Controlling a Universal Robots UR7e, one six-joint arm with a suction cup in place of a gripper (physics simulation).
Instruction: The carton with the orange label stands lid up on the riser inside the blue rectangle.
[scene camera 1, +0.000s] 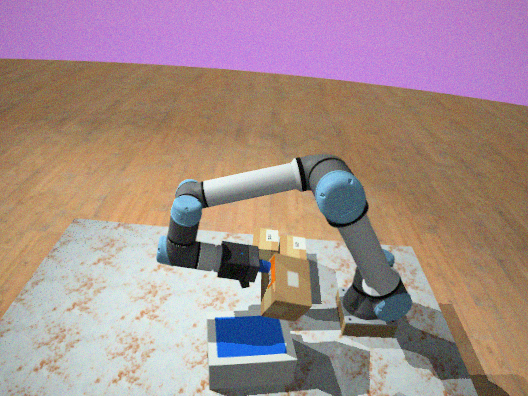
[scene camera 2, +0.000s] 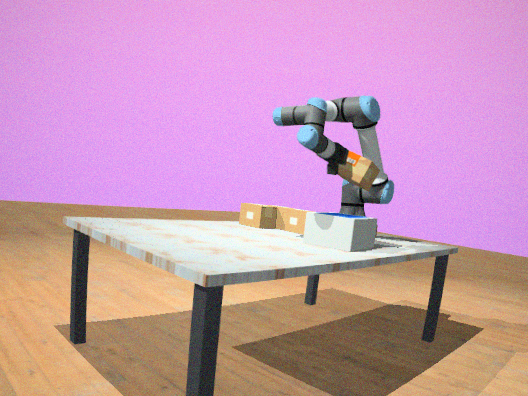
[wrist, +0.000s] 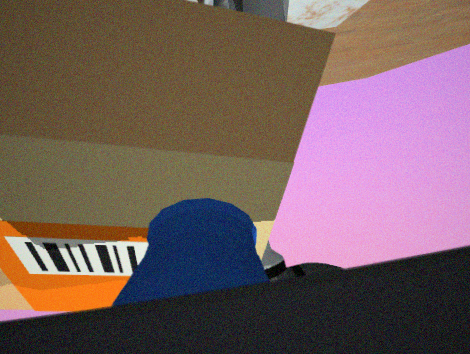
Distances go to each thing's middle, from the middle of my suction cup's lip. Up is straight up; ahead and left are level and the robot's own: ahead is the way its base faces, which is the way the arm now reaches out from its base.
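Position of my suction cup: 290 mm above the riser (scene camera 1: 242, 345), 60 mm to the right of it, 30 mm short of it.
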